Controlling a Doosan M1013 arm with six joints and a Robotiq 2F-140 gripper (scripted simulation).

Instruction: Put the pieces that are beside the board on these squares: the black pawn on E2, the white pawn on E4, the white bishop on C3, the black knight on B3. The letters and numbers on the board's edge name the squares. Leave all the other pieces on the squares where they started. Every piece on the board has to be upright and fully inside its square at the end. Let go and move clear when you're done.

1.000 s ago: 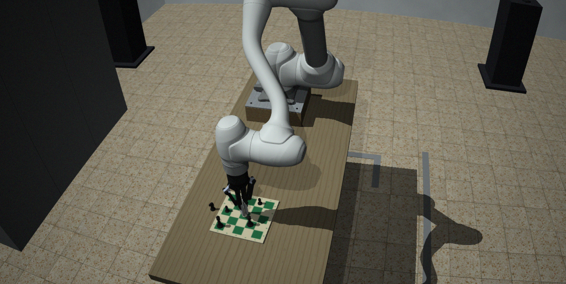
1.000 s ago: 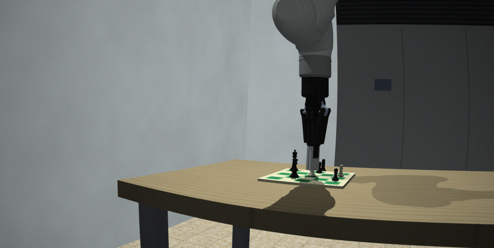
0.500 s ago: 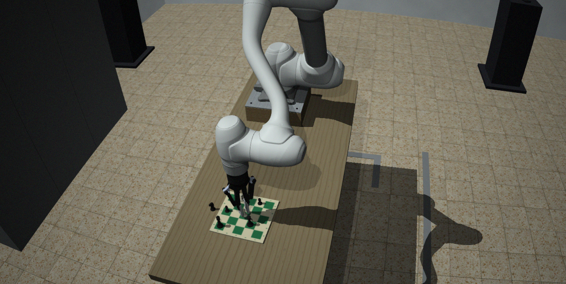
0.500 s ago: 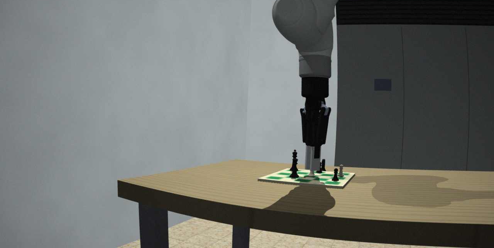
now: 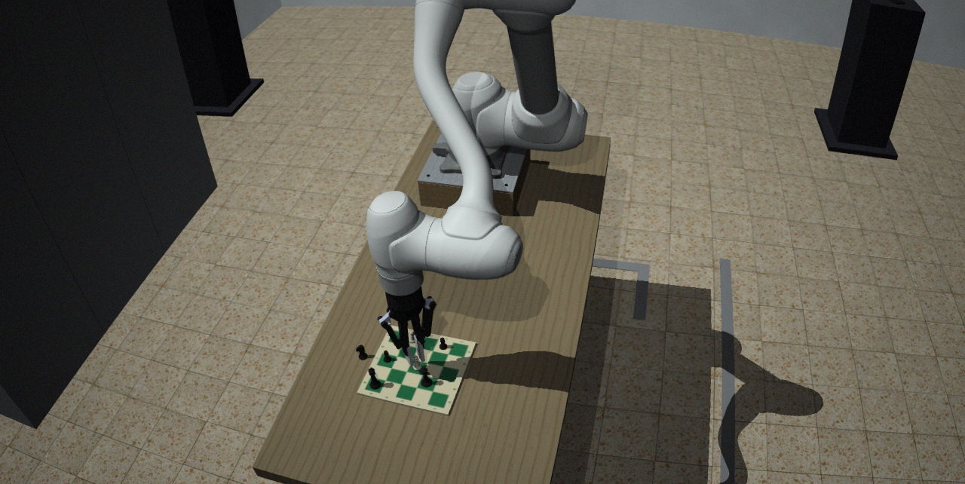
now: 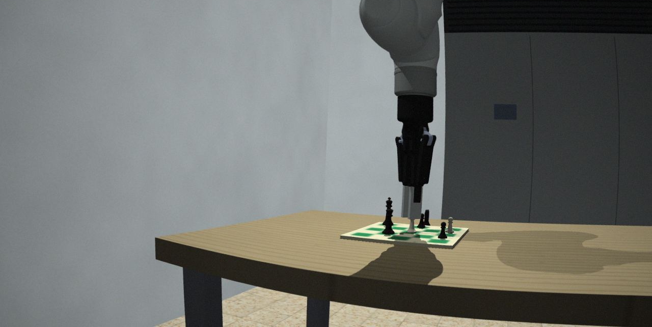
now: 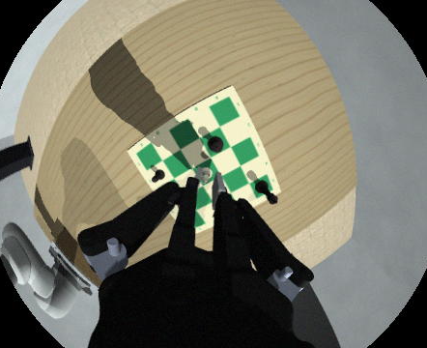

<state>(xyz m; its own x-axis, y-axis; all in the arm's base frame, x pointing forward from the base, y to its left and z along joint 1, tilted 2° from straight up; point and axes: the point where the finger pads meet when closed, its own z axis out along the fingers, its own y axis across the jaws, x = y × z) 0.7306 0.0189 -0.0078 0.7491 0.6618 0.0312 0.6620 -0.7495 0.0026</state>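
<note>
Now: the white bishop 4 cm below my hand. Also, from my hand: white pawn (8 cm behind, 3 cm to the right, 5 cm below); black knight (1 cm behind, 14 cm to the right, 5 cm below); green-and-cream chessboard (7 cm below).
</note>
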